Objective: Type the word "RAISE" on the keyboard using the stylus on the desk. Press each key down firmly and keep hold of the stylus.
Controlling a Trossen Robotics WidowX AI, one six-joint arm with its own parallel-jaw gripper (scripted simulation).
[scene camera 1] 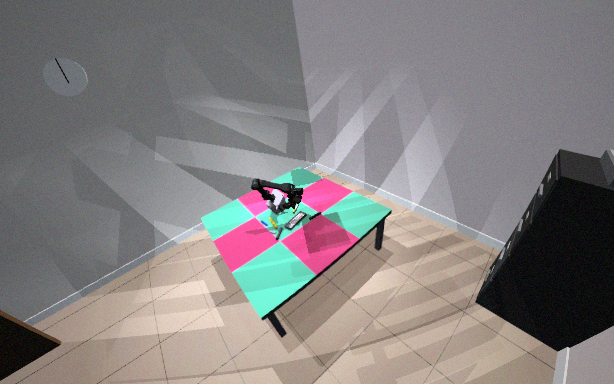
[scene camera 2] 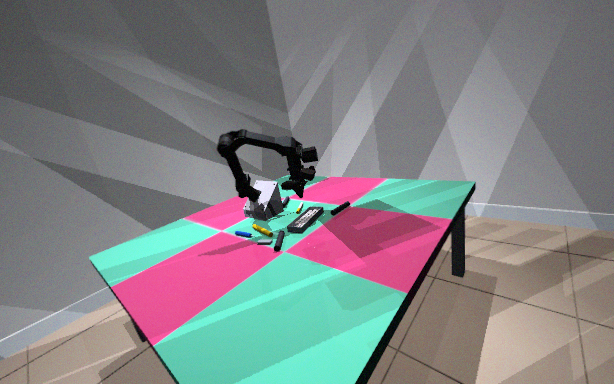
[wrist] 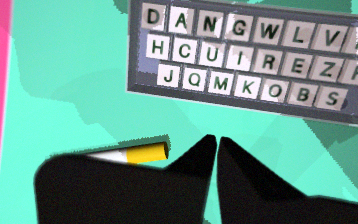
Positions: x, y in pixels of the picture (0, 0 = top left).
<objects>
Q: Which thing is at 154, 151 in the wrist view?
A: A white stylus.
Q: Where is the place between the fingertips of my gripper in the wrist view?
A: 216, 144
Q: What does my gripper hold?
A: Nothing.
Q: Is my gripper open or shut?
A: Shut.
</objects>
